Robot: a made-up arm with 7 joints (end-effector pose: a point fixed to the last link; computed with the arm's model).
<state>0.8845 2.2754 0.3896 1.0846 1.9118 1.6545 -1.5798</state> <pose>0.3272 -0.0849 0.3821 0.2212 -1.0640 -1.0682</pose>
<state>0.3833 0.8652 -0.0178 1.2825 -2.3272 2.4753 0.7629</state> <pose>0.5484 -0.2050 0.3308 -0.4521 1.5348 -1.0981</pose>
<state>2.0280 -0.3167 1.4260 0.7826 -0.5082 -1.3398 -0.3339</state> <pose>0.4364 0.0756 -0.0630 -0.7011 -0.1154 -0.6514</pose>
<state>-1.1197 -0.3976 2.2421 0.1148 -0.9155 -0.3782 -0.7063</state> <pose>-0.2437 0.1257 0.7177 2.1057 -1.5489 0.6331</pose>
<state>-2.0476 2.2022 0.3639 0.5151 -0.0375 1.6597 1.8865</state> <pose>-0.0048 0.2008 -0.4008 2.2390 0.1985 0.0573</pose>
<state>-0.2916 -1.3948 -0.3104 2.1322 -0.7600 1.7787 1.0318</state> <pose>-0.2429 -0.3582 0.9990 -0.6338 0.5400 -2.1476</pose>
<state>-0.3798 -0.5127 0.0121 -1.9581 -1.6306 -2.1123 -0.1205</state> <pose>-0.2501 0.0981 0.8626 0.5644 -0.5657 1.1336</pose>
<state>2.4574 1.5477 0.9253 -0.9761 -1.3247 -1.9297 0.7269</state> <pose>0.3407 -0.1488 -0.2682 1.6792 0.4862 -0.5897</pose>
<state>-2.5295 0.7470 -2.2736 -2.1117 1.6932 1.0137 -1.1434</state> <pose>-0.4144 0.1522 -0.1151 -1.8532 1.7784 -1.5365</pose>
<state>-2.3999 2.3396 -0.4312 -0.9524 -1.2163 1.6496 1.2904</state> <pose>-0.5138 0.2861 0.2806 0.4606 -0.4594 2.5767</pose>
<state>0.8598 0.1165 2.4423 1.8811 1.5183 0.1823 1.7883</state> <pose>-0.0539 0.2154 0.5358 0.3547 -0.0407 -2.2229</pose>
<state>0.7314 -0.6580 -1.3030 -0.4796 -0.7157 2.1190 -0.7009</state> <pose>0.2381 0.0488 0.8824 1.3885 -0.7732 2.1082</pose>
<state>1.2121 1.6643 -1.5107 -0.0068 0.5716 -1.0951 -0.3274</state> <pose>0.6091 0.2491 0.6316 1.3623 -0.4875 1.3989</pose>
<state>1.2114 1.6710 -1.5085 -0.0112 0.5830 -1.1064 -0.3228</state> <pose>0.6123 0.2448 0.6336 1.3768 -0.4916 1.3854</pose>
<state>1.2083 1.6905 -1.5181 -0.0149 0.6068 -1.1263 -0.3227</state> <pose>0.6144 0.2358 0.6413 1.4118 -0.5079 1.3745</pose>
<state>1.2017 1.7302 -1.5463 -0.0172 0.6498 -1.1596 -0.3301</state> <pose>0.6148 0.2190 0.6570 1.4799 -0.5430 1.3677</pose>
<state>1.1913 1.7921 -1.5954 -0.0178 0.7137 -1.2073 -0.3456</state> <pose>0.6130 0.1926 0.6802 1.5843 -0.5983 1.3649</pose>
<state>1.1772 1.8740 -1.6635 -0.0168 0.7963 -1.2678 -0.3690</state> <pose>0.6088 0.1563 0.7075 1.7226 -0.6706 1.3651</pose>
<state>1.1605 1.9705 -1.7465 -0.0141 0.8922 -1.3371 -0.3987</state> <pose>0.6023 0.1115 0.7343 1.8865 -0.7538 1.3672</pose>
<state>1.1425 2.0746 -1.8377 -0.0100 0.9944 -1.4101 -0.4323</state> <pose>0.5945 0.0612 0.7560 2.0649 -0.8402 1.3691</pose>
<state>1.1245 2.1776 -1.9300 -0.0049 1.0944 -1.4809 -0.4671</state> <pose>0.5862 0.0103 0.7703 2.2431 -0.9229 1.3710</pose>
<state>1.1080 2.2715 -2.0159 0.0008 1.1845 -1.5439 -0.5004</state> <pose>0.5786 -0.0363 0.7769 2.4068 -0.9953 1.3728</pose>
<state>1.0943 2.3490 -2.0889 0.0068 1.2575 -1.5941 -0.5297</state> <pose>0.5718 -0.0746 0.7780 2.5425 -1.0538 1.3772</pose>
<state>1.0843 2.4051 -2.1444 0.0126 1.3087 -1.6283 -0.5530</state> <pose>0.5659 -0.1021 0.7768 -2.5807 1.0722 -1.3557</pose>
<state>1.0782 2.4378 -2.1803 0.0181 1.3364 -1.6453 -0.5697</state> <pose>0.5604 -0.1183 0.7760 -2.5317 1.0559 -1.3188</pose>
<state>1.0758 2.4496 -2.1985 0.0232 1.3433 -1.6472 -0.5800</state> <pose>0.5551 -0.1246 0.7768 -2.5010 1.0493 -1.3167</pose>
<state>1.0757 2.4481 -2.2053 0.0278 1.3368 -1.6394 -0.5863</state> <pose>0.5498 -0.1245 0.7790 -2.4821 1.0493 -1.3364</pose>
